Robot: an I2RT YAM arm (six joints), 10 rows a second.
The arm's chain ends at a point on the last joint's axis. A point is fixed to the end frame.
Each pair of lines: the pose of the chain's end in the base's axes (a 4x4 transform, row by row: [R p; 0 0 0 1], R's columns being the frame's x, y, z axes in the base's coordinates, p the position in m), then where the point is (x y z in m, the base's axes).
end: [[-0.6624 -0.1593 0.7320 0.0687], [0.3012 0.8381 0.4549 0.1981], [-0.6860 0.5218 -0.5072 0.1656], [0 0 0 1]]
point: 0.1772 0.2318 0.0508
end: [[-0.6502 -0.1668 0.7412 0.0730], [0.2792 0.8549 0.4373 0.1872], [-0.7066 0.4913 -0.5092 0.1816], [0 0 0 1]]
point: 0.1835 0.2170 0.0676
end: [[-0.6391 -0.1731 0.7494 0.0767], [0.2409 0.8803 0.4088 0.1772], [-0.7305 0.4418 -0.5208 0.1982], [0 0 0 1]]
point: 0.1890 0.2007 0.0845
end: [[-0.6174 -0.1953 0.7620 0.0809], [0.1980 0.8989 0.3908 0.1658], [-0.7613 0.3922 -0.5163 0.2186], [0 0 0 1]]
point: 0.1966 0.1849 0.1074
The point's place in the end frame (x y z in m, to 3 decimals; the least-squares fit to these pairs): 0.017 -0.049 0.153
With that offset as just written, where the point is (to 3 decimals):
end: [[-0.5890 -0.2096 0.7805 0.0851], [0.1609 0.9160 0.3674 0.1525], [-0.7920 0.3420 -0.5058 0.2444], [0 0 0 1]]
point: 0.205 0.167 0.137
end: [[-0.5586 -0.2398 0.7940 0.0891], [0.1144 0.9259 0.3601 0.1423], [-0.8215 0.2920 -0.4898 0.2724], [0 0 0 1]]
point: 0.213 0.154 0.169
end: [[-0.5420 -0.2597 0.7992 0.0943], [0.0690 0.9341 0.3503 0.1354], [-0.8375 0.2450 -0.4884 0.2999], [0 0 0 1]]
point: 0.220 0.144 0.199
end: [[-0.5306 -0.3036 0.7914 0.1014], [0.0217 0.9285 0.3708 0.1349], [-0.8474 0.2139 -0.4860 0.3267], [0 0 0 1]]
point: 0.228 0.147 0.227
